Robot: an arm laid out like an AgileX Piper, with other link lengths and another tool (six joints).
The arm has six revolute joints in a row. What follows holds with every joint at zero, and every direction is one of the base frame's. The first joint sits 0.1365 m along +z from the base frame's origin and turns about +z. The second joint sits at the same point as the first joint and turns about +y. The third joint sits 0.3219 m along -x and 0.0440 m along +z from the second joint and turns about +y. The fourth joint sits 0.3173 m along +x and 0.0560 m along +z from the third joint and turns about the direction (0.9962, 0, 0.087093). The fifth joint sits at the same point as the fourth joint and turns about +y. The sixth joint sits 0.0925 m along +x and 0.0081 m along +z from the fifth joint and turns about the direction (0.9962, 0, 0.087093). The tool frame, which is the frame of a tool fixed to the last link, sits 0.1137 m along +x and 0.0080 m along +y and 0.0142 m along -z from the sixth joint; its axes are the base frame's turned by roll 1.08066, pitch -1.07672 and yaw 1.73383 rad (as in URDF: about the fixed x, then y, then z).
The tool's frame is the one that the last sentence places.
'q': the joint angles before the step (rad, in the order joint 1, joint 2, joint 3, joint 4, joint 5, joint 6). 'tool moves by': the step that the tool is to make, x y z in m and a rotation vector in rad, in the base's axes. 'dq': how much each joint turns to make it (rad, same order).
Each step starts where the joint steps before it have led.
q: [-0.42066, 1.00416, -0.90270, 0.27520, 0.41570, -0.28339]
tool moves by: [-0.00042, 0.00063, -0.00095, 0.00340, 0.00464, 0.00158]
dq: [0.00000, -0.00002, 0.00001, 0.00119, 0.00585, -0.00001]
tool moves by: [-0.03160, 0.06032, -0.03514, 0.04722, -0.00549, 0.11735]
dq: [0.12323, -0.16415, 0.19051, 0.04630, -0.01560, -0.00004]
